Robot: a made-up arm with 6 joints.
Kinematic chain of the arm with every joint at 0, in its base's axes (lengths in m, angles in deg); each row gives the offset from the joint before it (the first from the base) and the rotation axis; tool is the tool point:
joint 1: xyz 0 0 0.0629 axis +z
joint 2: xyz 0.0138 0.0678 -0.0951 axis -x
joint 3: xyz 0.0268 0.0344 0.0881 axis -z
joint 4: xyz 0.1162 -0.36 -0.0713 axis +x
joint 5: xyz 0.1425 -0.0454 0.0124 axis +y
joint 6: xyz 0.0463 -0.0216 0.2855 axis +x
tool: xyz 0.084 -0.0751 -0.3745
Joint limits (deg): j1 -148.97..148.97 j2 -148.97..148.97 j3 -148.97..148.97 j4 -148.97..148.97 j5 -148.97..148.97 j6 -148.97..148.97
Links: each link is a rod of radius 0.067 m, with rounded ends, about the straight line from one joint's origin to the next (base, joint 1, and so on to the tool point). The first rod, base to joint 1, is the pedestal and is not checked.
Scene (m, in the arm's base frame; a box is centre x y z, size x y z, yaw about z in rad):
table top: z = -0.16
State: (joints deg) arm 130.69 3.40 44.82 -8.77 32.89 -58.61
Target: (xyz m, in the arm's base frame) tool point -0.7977 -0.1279 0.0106
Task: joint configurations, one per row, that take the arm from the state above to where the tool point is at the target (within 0.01 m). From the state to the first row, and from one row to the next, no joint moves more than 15 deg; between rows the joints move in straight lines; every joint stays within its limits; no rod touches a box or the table.
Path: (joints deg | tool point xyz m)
1: 116.77 3.68 57.59 -9.61 33.58 -55.59 | 0.7635 -0.0258 0.1549
2: 102.85 3.95 70.36 -10.44 34.27 -52.56 | 0.6526 -0.3913 0.1373
3: 88.93 4.23 83.13 -11.28 34.96 -49.54 | 0.3850 -0.6599 0.1167
4: 75.01 4.51 95.91 -12.12 35.64 -46.52 | 0.0242 -0.7715 0.0931
5: 61.10 4.79 108.68 -12.95 36.33 -43.49 | -0.3459 -0.7023 0.0669
6: 47.18 5.06 121.45 -13.79 37.02 -40.47 | -0.6417 -0.4700 0.0392
7: 33.26 5.34 134.22 -14.63 37.71 -37.45 | -0.7977 -0.1279 0.0106

